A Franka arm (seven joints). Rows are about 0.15 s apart.
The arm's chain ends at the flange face. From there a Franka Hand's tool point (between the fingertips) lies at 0.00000 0.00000 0.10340 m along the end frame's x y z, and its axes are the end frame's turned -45 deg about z.
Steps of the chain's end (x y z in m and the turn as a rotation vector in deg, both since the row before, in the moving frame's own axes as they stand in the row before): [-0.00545 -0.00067 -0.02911 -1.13 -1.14 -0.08]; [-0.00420 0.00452 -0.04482 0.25 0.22 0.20]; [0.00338 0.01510 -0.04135 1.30 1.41 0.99]
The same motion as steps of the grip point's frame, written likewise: [-0.00628 -0.00434 -0.02915 0.01 -1.61 -0.08]; [-0.00557 0.00019 -0.04482 0.02 0.33 0.20]; [-0.00483 0.01324 -0.04141 -0.08 1.92 0.99]
